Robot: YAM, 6 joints.
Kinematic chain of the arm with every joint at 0, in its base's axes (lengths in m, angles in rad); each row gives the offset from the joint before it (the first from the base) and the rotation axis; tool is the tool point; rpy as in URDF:
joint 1: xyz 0 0 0.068 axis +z
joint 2: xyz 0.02 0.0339 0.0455 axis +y
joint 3: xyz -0.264 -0.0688 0 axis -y
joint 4: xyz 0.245 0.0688 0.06 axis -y
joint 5: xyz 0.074 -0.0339 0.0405 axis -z
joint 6: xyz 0.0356 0 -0.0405 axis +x
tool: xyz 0 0 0 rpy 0 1.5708 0
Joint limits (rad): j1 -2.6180..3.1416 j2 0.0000..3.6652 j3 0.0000..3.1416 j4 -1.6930..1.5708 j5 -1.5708..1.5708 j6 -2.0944..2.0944
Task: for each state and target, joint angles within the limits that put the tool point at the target. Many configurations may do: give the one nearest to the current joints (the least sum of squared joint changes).
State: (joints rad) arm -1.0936 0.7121 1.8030 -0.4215 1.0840 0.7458
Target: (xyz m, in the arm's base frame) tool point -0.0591 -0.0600 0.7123
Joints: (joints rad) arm -2.0270 1.4528 2.5703 0.0579 0.8447 0.7458
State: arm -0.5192 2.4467 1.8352 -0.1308 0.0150 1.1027
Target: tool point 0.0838 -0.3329 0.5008
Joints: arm -1.3129 1.5486 1.8216 -0.2774 0.1087 1.1027
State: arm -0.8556 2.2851 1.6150 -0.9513 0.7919 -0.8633
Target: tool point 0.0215 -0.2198 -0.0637
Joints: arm -1.3577 2.6767 1.0640 -1.0190 0.7977 -0.8633
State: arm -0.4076 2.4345 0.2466 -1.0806 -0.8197 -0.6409
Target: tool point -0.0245 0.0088 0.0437
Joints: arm 0.0118 2.7727 0.1523 -0.6047 -0.2582 -0.6409
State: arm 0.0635 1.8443 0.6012 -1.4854 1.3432 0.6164
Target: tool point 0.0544 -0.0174 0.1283
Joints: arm 0.3134 1.7893 0.2007 -1.5889 1.2112 0.6164
